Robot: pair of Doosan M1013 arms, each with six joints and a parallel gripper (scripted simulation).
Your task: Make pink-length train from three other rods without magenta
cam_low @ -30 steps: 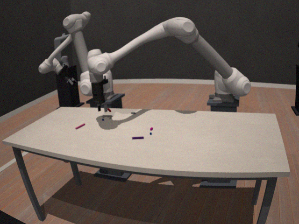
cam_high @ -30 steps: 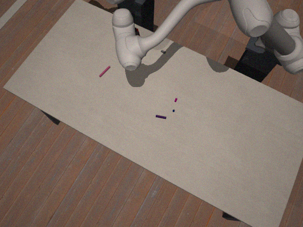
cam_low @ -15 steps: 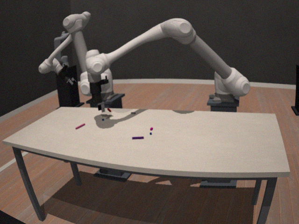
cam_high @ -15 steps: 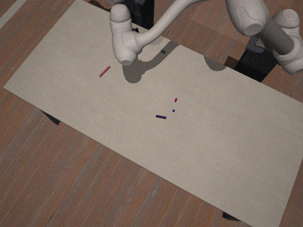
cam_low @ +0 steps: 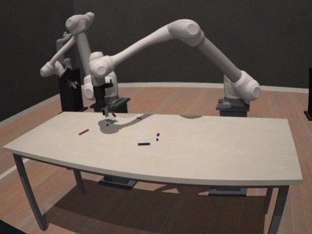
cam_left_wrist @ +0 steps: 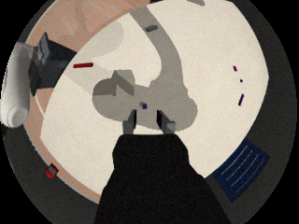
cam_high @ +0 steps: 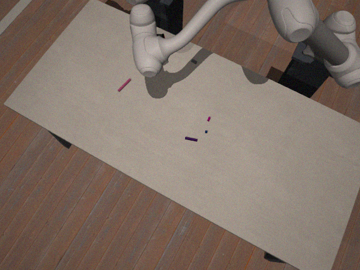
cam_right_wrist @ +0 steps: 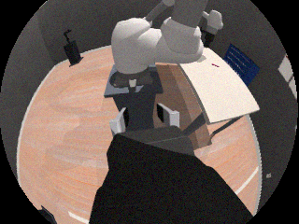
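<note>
The purple rod is 250 mm ahead of my left hand, 340 mm to the left of it and 80 mm below it. The rest, counted from my left hand: grey rod: 160 mm behind, 160 mm to the left, 80 mm below; red rod: 210 mm behind, 50 mm to the right, 80 mm below; pink rod: 140 mm ahead, 100 mm to the right, 80 mm below.
</note>
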